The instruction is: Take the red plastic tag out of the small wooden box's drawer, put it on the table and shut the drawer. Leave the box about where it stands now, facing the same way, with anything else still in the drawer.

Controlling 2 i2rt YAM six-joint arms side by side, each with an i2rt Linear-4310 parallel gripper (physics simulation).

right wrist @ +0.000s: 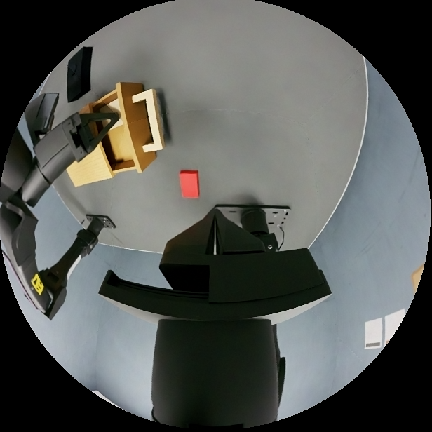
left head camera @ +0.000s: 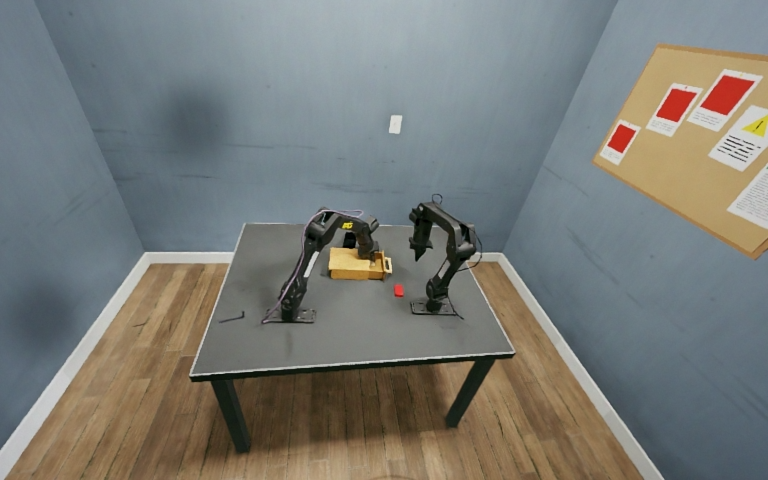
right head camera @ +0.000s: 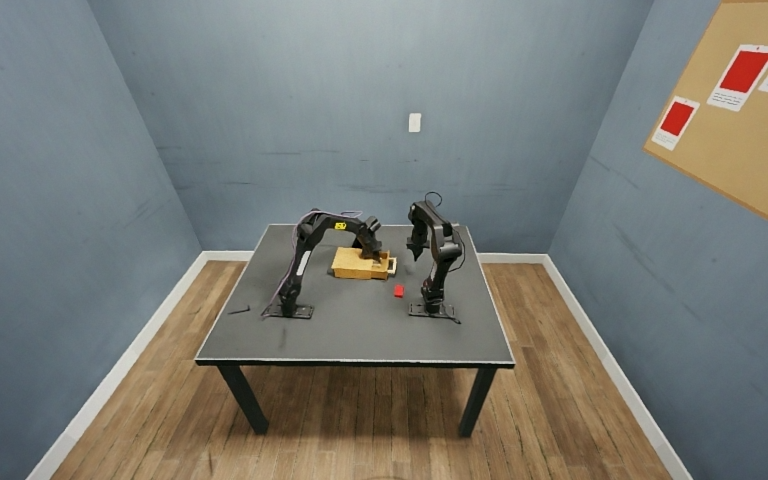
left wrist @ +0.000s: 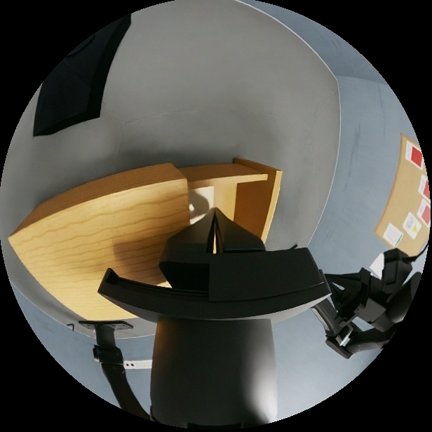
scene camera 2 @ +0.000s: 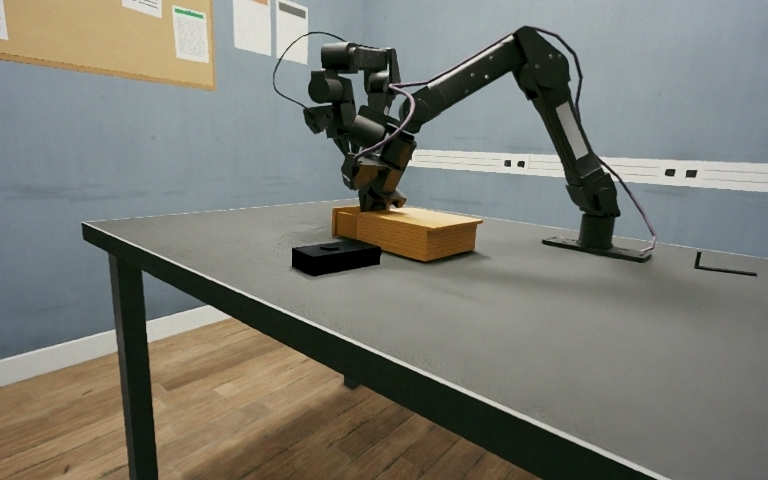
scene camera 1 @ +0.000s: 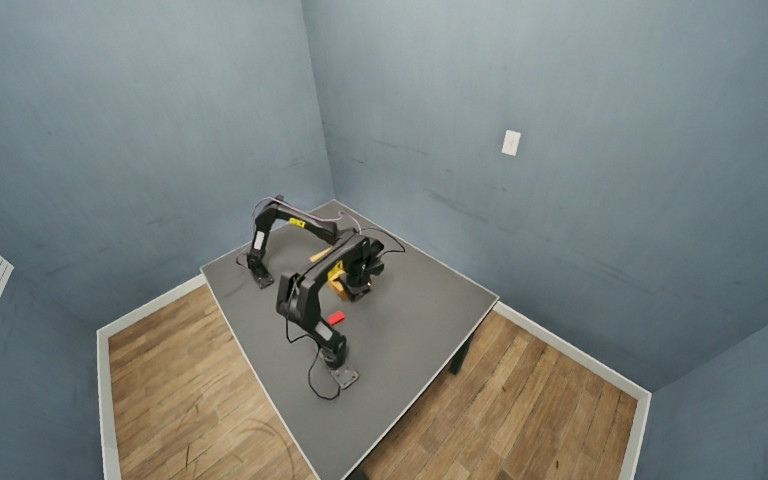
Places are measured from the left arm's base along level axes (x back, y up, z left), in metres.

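Pixels of known places: left gripper, between the fingertips: (left head camera: 374, 261) (right head camera: 380, 261); right gripper, between the fingertips: (left head camera: 415, 261) (right head camera: 415, 261) (scene camera 1: 352, 300); left arm's base, origin of its link: (left head camera: 290, 315) (right head camera: 289, 311) (scene camera 2: 593, 250) (scene camera 1: 261, 274); right arm's base, origin of its link: (left head camera: 433, 308) (right head camera: 431, 311) (scene camera 1: 335, 362).
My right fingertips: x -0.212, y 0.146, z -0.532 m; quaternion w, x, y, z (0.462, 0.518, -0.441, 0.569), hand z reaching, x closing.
Observation:
For each thing: its middle in the pictures, then the offset to it from my right fingertips.
- red tag, middle of its body: (scene camera 1: 336, 318) (right head camera: 399, 291) (left head camera: 398, 290) dy -0.139, dx +0.057, dz +0.065 m
- wooden box, middle of its body: (scene camera 2: 418, 232) (scene camera 1: 335, 265) (left head camera: 349, 263) (right head camera: 354, 263) dy -0.114, dx -0.089, dz +0.300 m
- black box, middle of its body: (scene camera 2: 337, 255) (left head camera: 350, 241) dy -0.129, dx -0.293, dz +0.297 m
- thin black L-shaped tool, middle of its body: (scene camera 2: 726, 263) (left head camera: 231, 317) (right head camera: 238, 309) dy -0.130, dx +0.236, dz +0.747 m
The red tag (left head camera: 398, 290) (right head camera: 398, 290) (scene camera 1: 335, 318) (right wrist: 189, 184) lies flat on the table, in front of the wooden box (left head camera: 345, 261) (right head camera: 350, 257) (scene camera 2: 430, 229) (left wrist: 100, 225). The box's drawer (left wrist: 276, 200) (right wrist: 142, 161) stands partly open, its pale handle (right wrist: 156, 120) facing picture right in the head views. A white flat piece (left wrist: 210, 192) (right wrist: 115, 105) lies in the drawer near the box. My left gripper (left wrist: 214, 212) (right wrist: 118, 115) is shut and empty, its tips at the drawer opening; I cannot tell whether they touch anything. My right gripper (left head camera: 417, 258) (right head camera: 416, 259) (right wrist: 214, 213) is shut and empty above the table, right of the drawer.
A black box (scene camera 2: 336, 260) (left wrist: 75, 80) (right wrist: 80, 74) stands on the table behind the wooden box. A thin black L-shaped tool (left head camera: 232, 318) (right head camera: 239, 310) (scene camera 2: 724, 270) lies left of the left arm's base. The right arm's base (left head camera: 434, 308) stands to the right of the tag.

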